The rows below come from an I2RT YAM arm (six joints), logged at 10 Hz.
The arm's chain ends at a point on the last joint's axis. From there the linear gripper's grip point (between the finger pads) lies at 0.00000 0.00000 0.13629 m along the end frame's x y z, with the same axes.
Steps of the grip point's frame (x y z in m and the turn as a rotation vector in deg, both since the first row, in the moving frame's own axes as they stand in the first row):
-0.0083, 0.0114, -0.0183, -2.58, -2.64, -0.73
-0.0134, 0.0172, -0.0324, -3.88, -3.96, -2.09
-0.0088, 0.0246, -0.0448, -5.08, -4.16, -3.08
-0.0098, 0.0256, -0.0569, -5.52, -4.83, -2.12
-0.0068, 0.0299, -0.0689, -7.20, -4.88, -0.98
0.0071, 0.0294, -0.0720, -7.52, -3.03, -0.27
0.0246, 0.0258, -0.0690, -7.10, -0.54, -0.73
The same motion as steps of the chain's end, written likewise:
-0.0021, 0.0052, -0.0180, -2.58, -2.64, -0.73
-0.0042, 0.0078, -0.0318, -3.88, -3.96, -2.09
0.0007, 0.0123, -0.0439, -5.08, -4.16, -3.08
0.0014, 0.0123, -0.0558, -5.52, -4.83, -2.12
0.0046, 0.0127, -0.0673, -7.20, -4.88, -0.98
0.0142, 0.0116, -0.0706, -7.52, -3.03, -0.27
0.0258, 0.0089, -0.0679, -7.10, -0.54, -0.73

